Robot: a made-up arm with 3 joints. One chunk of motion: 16 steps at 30 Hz.
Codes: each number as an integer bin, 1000 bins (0 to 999) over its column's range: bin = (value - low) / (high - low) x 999, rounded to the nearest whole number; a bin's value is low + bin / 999 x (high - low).
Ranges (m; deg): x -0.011..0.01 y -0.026..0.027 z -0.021..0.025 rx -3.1..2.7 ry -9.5..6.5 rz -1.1..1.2
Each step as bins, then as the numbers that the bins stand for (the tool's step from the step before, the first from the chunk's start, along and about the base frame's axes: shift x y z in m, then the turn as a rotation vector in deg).
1 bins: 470 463 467 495 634 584
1 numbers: -0.00112 -0.00144 0.00050 -0.226 0.654 0.245
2 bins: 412 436 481 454 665 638
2 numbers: -0.00234 -0.00287 0.00115 -0.464 1.151 0.369
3 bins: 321 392 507 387 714 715
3 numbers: -0.00425 -0.00520 0.00235 -0.853 1.935 0.546
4 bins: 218 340 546 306 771 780
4 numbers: -0.00642 -0.00796 0.00414 -1.323 2.848 0.696
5 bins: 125 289 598 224 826 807
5 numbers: -0.00837 -0.01067 0.00654 -1.799 3.729 0.758
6 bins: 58 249 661 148 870 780
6 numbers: -0.00978 -0.01279 0.00944 -2.241 4.434 0.696
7 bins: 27 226 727 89 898 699
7 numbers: -0.01043 -0.01401 0.01248 -2.583 4.882 0.509
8 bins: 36 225 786 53 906 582
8 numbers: -0.01024 -0.01406 0.01519 -2.792 5.011 0.240
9 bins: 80 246 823 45 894 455
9 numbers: -0.00932 -0.01295 0.01690 -2.839 4.818 -0.052
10 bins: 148 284 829 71 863 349
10 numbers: -0.00789 -0.01093 0.01717 -2.688 4.322 -0.296
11 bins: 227 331 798 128 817 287
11 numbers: -0.00623 -0.00844 0.01574 -2.357 3.585 -0.439
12 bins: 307 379 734 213 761 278
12 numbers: -0.00455 -0.00589 0.01280 -1.863 2.688 -0.460
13 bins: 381 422 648 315 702 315
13 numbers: -0.00299 -0.00361 0.00884 -1.271 1.743 -0.375
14 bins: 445 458 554 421 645 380
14 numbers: -0.00165 -0.00170 0.00451 -0.656 0.830 -0.225
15 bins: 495 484 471 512 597 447
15 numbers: -0.00059 -0.00032 0.00069 -0.127 0.062 -0.071
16 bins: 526 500 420 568 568 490
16 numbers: 0.00006 0.00053 -0.00166 0.198 -0.403 0.028
